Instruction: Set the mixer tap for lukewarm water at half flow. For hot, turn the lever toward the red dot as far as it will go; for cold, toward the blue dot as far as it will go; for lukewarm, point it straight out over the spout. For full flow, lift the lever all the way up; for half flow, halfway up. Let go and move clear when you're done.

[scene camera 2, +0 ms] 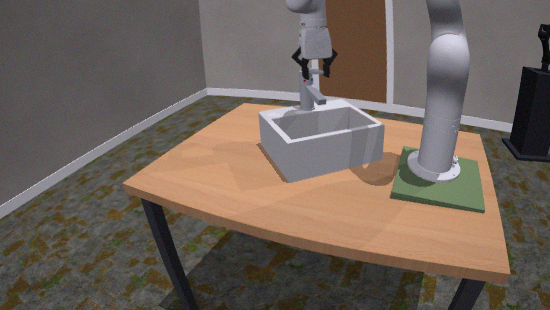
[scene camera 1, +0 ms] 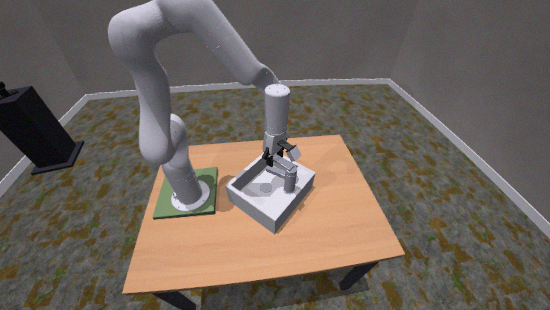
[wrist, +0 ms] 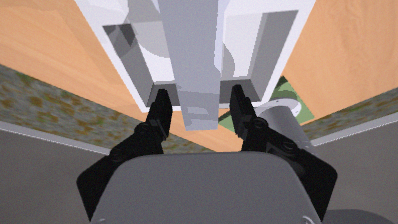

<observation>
The pictures show: the gripper and a grey basin.
The gripper is seen too in scene camera 1 and in the wrist view.
</observation>
